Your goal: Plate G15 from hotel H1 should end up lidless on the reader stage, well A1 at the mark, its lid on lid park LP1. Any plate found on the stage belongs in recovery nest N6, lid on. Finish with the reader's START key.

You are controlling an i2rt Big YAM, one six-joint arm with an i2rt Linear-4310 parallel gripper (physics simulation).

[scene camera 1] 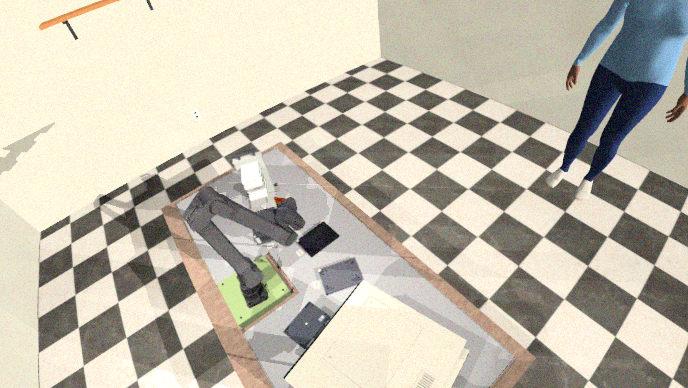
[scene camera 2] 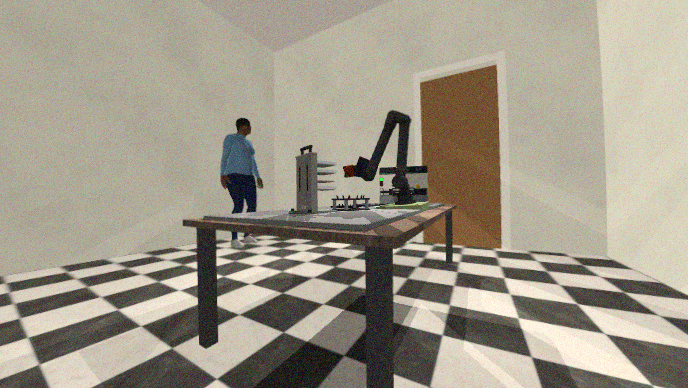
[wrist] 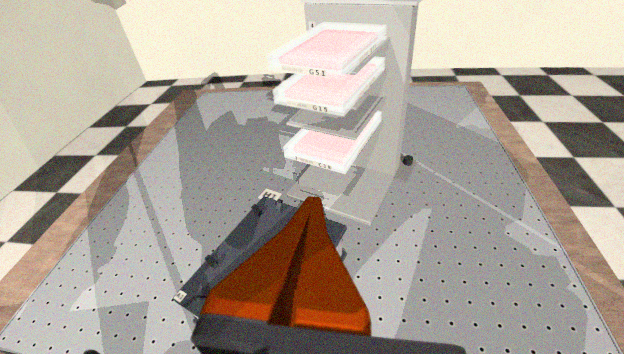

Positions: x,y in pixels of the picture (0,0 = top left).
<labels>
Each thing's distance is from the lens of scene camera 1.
N6 nest (scene camera 1: 345,274): 1.33 m
black LP1 pad (scene camera 1: 322,235): 1.46 m
</labels>
